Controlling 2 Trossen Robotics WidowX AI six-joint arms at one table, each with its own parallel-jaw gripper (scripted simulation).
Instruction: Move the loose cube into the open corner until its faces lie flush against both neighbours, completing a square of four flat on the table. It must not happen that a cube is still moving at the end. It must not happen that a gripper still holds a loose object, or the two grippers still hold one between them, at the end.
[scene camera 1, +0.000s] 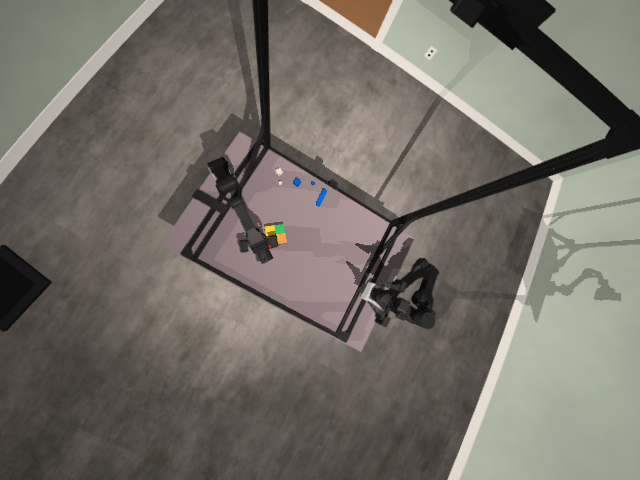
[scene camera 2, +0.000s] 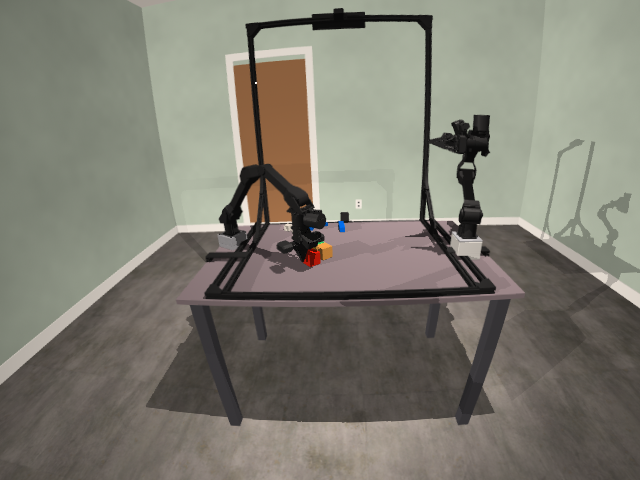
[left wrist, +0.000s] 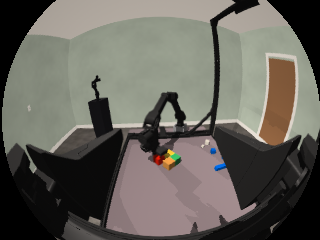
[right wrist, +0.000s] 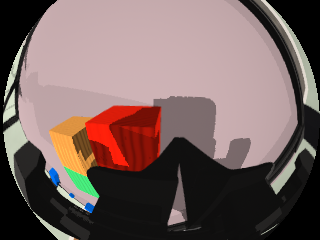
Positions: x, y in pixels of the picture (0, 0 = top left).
Labels:
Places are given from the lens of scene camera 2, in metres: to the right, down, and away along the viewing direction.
left gripper (scene camera 2: 431, 142): 0.40, -0.35, 1.01
right gripper (scene camera 2: 302, 261): -0.07, 0.09, 1.18

